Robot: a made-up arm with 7 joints. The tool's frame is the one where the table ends.
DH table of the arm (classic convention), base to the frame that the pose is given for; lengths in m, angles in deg. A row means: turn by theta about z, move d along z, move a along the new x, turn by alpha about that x. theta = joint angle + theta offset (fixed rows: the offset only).
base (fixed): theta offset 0; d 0.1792; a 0; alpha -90
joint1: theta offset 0; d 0.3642; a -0.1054; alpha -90
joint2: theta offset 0; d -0.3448; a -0.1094; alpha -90
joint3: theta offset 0; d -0.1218; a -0.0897; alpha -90
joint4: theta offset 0; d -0.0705; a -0.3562; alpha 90
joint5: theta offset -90; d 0.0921; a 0.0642; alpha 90
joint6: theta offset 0; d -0.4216; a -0.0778; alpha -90
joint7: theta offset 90; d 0.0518; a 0.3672; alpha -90
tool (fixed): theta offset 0; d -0.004; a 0; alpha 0
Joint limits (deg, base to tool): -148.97..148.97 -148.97..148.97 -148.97..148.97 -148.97..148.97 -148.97..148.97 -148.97..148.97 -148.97..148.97
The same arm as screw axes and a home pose.
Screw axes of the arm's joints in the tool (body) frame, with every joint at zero. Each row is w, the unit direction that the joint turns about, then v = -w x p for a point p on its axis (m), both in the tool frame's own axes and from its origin. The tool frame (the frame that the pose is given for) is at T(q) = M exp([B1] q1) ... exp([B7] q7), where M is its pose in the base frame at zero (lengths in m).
B1 = (0, 1, 0, 0.2839, 0.0000, -0.1281)
B2 = (0, 0, -1, -0.0221, -0.2335, 0.0000)
B3 = (0, -1, 0, 0.0609, 0.0000, 0.3429)
B4 = (0, 0, 1, 0.1439, 0.4326, 0.0000)
B5 = (0, -1, 0, -0.0096, 0.0000, 0.7888)
B6 = (-1, 0, 0, 0.0000, 0.0738, 0.0518)
B7 = (0, -1, 0, 0.0040, 0.0000, 0.3672)
M: xyz 0.1281 0.3421 0.4631 (m) rpy 0.00 0.00 0.00 (deg, as in URDF)
Joint limits (deg, base to tool): -148.97..148.97 -148.97..148.97 -148.97..148.97 -148.97..148.97 -148.97..148.97 -148.97..148.97 -148.97..148.97

